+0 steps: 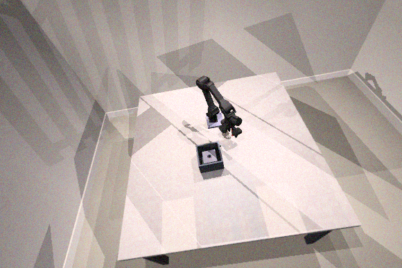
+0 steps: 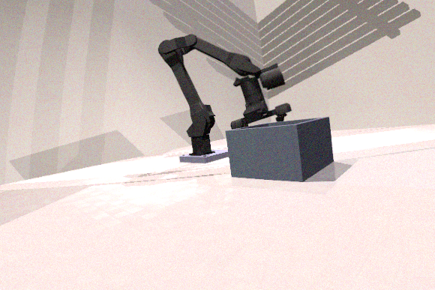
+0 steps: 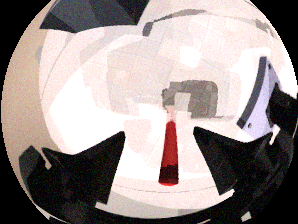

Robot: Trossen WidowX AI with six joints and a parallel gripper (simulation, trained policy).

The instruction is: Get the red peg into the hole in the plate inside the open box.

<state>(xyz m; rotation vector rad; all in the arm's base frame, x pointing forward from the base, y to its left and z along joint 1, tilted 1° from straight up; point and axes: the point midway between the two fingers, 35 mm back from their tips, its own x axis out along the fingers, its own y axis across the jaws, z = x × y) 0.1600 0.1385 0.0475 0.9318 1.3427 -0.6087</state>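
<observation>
Right now the red peg is 10 mm behind my gripper tip and 10 mm above it. Also, from my gripper tip: blue-grey box 190 mm ahead, 170 mm to the right.
</observation>
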